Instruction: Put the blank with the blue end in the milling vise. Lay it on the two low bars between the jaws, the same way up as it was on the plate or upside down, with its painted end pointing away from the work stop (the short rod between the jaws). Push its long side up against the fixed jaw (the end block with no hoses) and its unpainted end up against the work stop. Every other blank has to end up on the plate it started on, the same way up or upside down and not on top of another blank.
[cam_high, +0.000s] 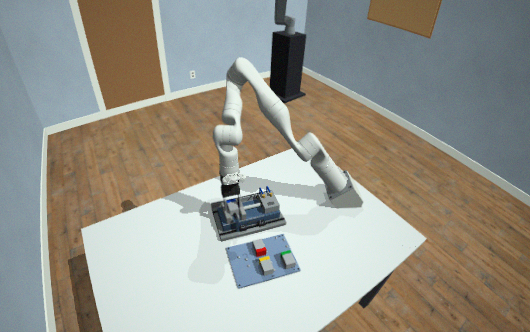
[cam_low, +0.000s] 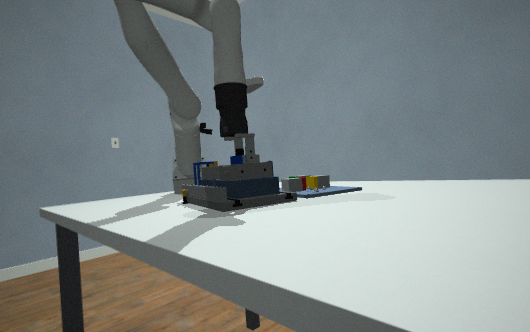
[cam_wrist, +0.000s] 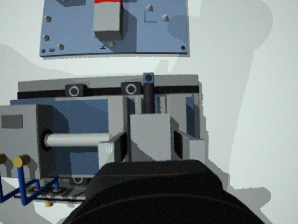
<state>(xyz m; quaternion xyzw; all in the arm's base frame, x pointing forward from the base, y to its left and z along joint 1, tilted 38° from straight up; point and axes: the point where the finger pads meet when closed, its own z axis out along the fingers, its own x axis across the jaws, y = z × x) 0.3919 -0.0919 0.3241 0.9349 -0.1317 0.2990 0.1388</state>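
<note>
Right now my hand is 20 mm above the blue-ended blank. Also, from my hand: red-ended blank: 20 mm ahead, 190 mm to the left, 90 mm below; blue plate: 30 mm ahead, 230 mm to the left, 110 mm below; milling vise: 60 mm behind, 30 mm to the left, 80 mm below.
</note>
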